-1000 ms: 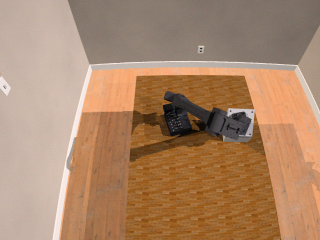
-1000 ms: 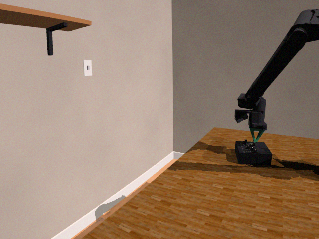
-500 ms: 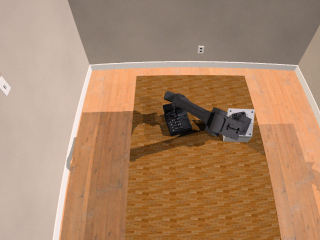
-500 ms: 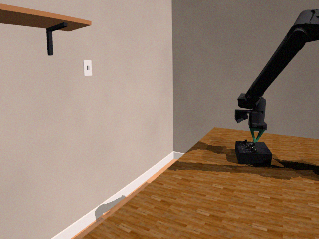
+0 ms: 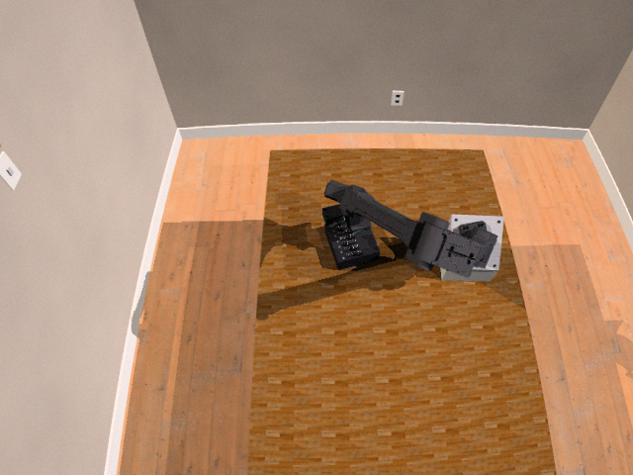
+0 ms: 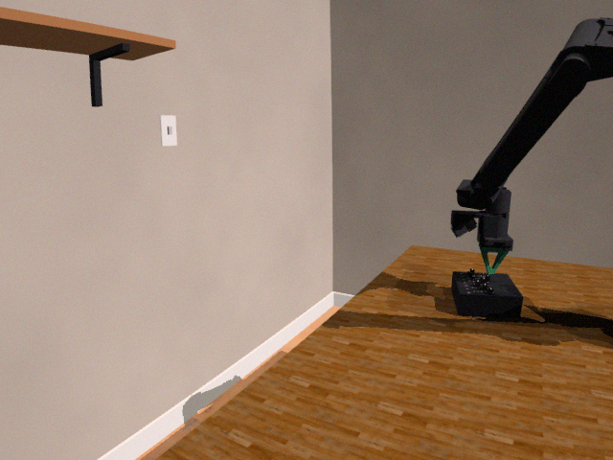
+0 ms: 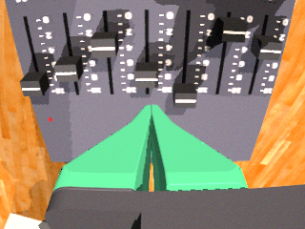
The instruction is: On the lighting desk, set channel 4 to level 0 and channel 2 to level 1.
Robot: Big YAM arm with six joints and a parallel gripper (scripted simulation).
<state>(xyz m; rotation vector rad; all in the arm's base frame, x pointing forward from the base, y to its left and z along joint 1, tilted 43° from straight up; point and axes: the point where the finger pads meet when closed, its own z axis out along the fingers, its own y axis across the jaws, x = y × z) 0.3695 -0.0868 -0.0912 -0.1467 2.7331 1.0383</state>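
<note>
Now: hand 20 mm short of the channel 4 fader cap and 20 mm above it. Also, from my hand: channel 5 fader cap (30 mm to the left, 30 mm ahead, 20 mm below); channel 6 fader cap (50 mm to the left, 20 mm below, 10 mm ahead); channel 3 cap (20 mm to the right, 20 mm below, 10 mm ahead).
</note>
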